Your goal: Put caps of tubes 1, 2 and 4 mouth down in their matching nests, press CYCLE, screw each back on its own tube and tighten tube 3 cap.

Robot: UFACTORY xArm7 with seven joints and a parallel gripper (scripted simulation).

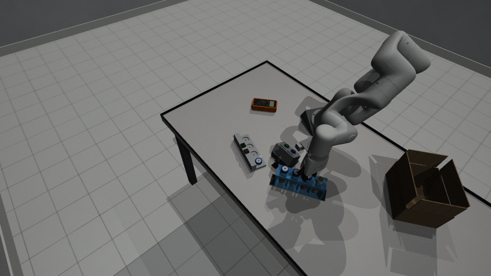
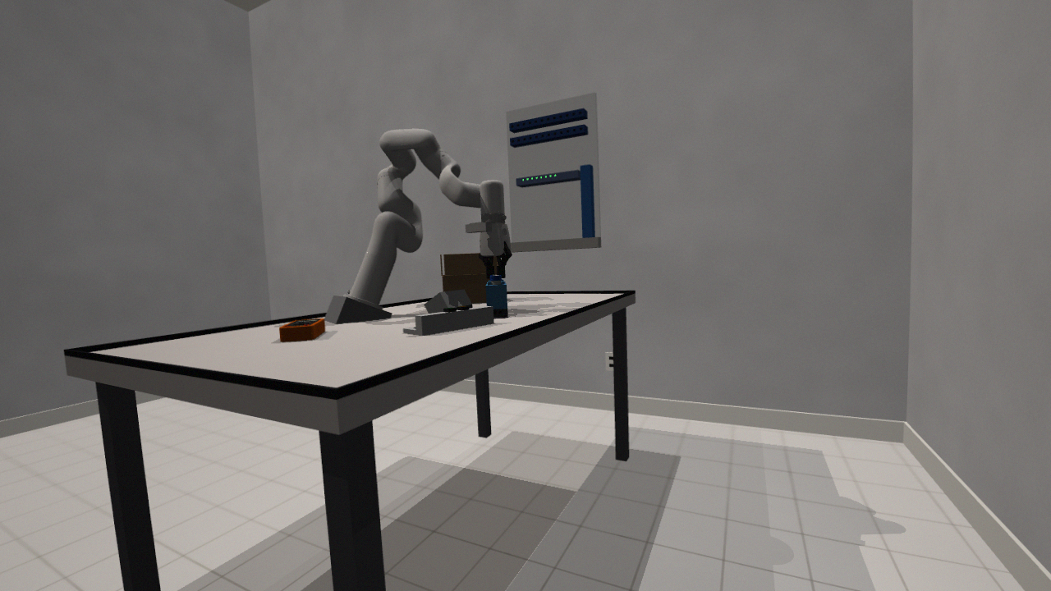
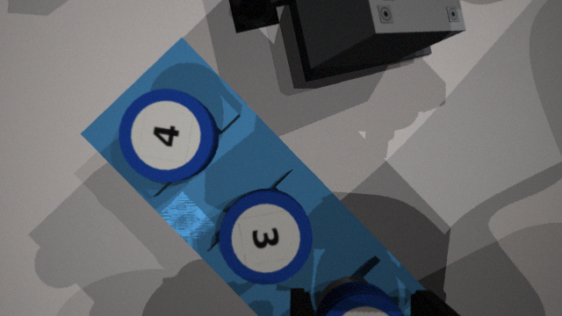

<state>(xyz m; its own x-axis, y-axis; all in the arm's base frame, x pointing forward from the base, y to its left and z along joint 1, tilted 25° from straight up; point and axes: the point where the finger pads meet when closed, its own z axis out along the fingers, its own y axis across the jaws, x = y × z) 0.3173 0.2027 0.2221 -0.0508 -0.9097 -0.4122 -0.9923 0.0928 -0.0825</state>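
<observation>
My gripper is now 20 mm above the cap 2. From my hand the other things lie so: cap 3: 30 mm ahead, 40 mm to the right, 20 mm below; blue key: 50 mm behind, 170 mm to the right, 60 mm below; cap 4: 70 mm ahead, 80 mm to the right, 20 mm below.
</observation>
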